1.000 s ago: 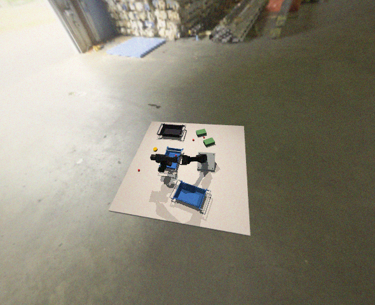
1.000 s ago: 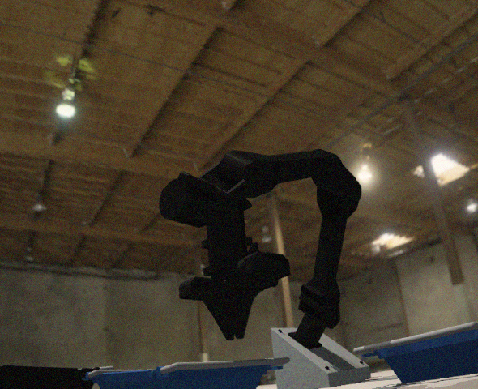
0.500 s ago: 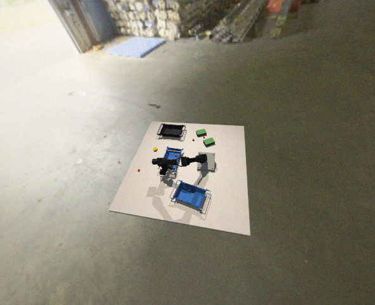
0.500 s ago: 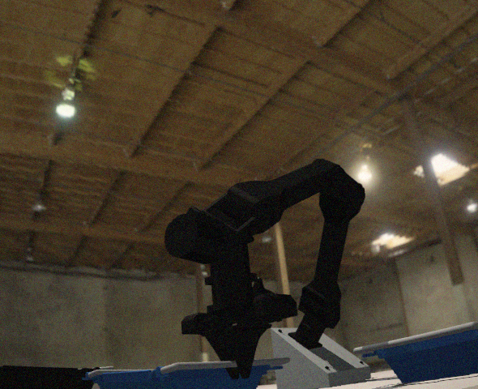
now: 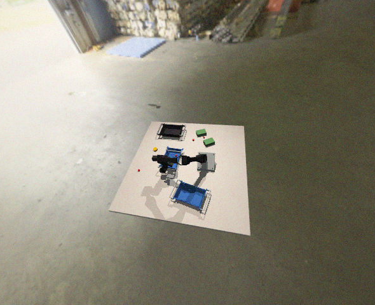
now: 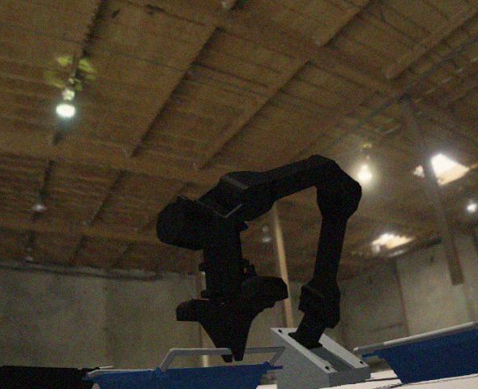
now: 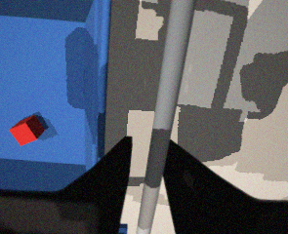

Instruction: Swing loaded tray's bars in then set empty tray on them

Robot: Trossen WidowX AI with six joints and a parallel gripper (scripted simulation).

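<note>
The blue tray is 27 cm to the left of my gripper tip, 26 cm behind it and 2 cm below it. Also, from my gripper tip: yellow disc (32 cm to the right, 21 cm ahead, 5 cm below).
</note>
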